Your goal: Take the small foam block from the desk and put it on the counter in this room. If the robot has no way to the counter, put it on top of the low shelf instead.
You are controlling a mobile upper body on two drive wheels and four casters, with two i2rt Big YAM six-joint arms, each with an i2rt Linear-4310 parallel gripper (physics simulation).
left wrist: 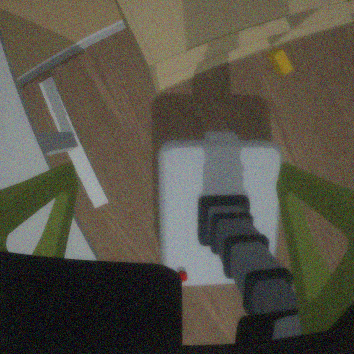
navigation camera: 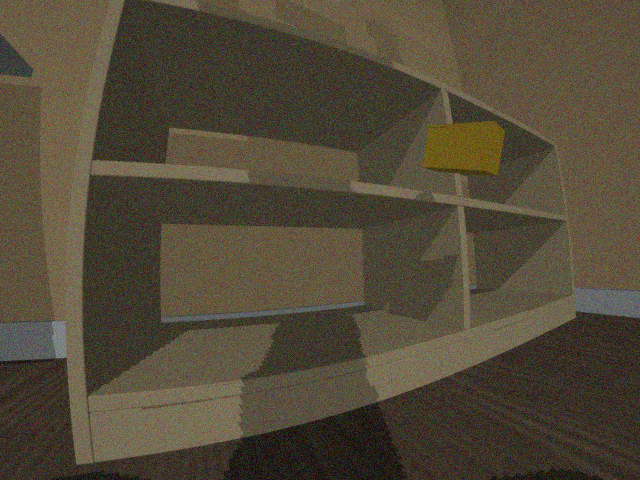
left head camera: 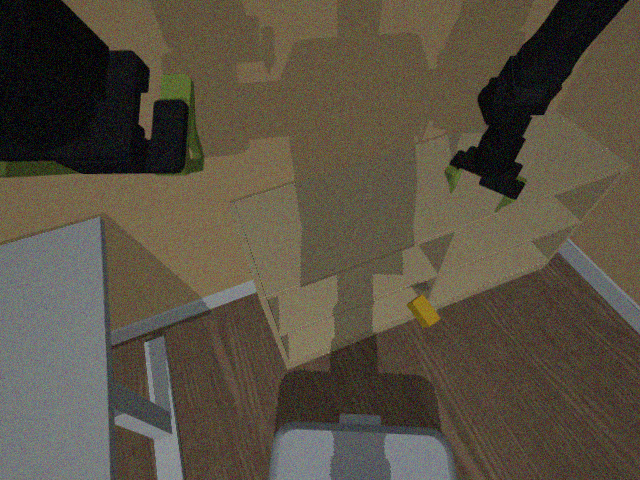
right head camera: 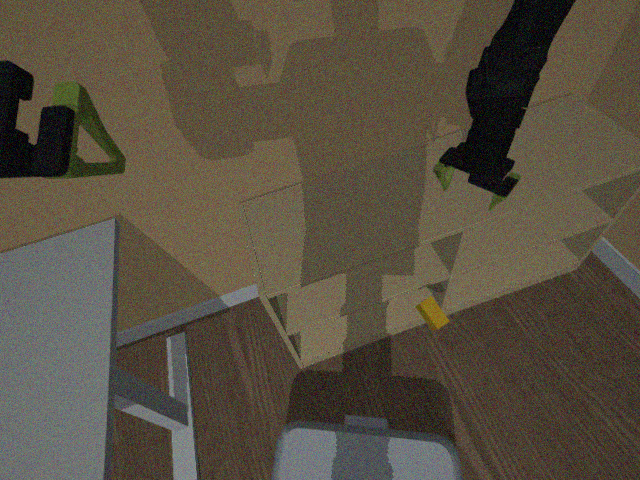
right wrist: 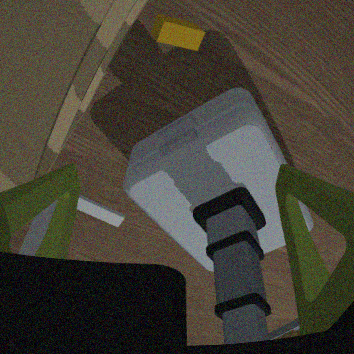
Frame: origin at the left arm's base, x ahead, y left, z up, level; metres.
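Seen in the pictures: left gripper, between the fingertips: (left wrist: 176, 173) (left head camera: 147, 163) (right head camera: 76, 167); right gripper, between the fingertips: (left head camera: 473, 200) (right head camera: 467, 199) (right wrist: 177, 174).
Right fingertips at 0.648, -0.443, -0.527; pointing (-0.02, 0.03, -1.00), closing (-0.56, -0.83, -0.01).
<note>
A point is followed by its place in that frame, as x, y, z.
The small yellow foam block (left head camera: 423, 311) @[0.621, -0.420, -1.011] (right head camera: 432, 312) @[0.625, -0.423, -1.011] (left wrist: 282, 62) @[0.623, -0.426, -1.011] (right wrist: 181, 35) @[0.626, -0.431, -1.011] (navigation camera: 462, 148) @[0.614, -0.413, -1.047] is in mid-air. In the navigation camera it shows in front of the upper right compartments of the low shelf (left head camera: 268, 237) @[0.747, 0.052, -0.800] (right head camera: 279, 237) @[0.748, 0.031, -0.800] (navigation camera: 206, 171) @[0.606, -0.088, -1.072], touching nothing visible. My right gripper (left head camera: 475, 200) @[0.648, -0.443, -0.527] (right head camera: 468, 198) @[0.648, -0.443, -0.527] (right wrist: 177, 174) @[0.648, -0.443, -0.527] is open and empty; in the head views it shows over the shelf top, higher up than the block. My left gripper (left wrist: 176, 173) @[0.339, -0.005, -0.137] is open and empty at the left. The counter is not identifiable in these views.
A white table top (left head camera: 51, 335) @[0.395, 0.468, -0.690] (right head camera: 56, 351) @[0.341, 0.457, -0.690] with a white leg frame (left head camera: 162, 382) stands at the left. Brown wood floor (left head camera: 516, 361) @[0.611, -0.837, -1.410] lies before the shelf. My own pale base (left head camera: 305, 454) @[0.235, -0.066, -1.150] (left wrist: 182, 200) @[0.084, -0.059, -1.150] is close to the shelf front. Walls stand behind and to the right.
</note>
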